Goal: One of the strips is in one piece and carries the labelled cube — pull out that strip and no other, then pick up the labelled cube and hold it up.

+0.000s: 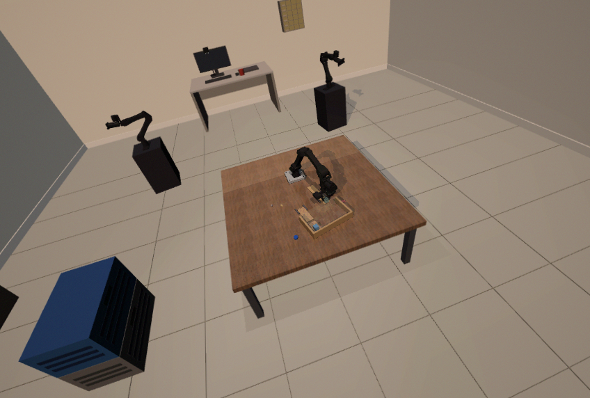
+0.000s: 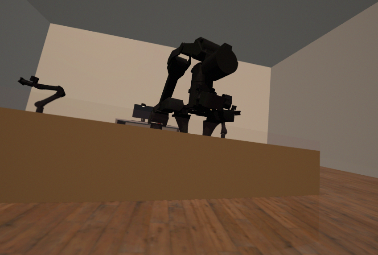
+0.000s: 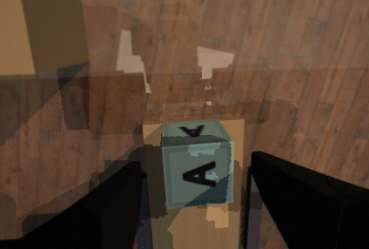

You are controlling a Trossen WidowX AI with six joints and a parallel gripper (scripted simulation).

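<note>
My gripper tip is now 11 cm past the plain strip, 3 cm above it and 1 cm to the left of it. Round my gripper tip: blue item 34 cm to the right, 19 cm ahead, 2 cm below.
</note>
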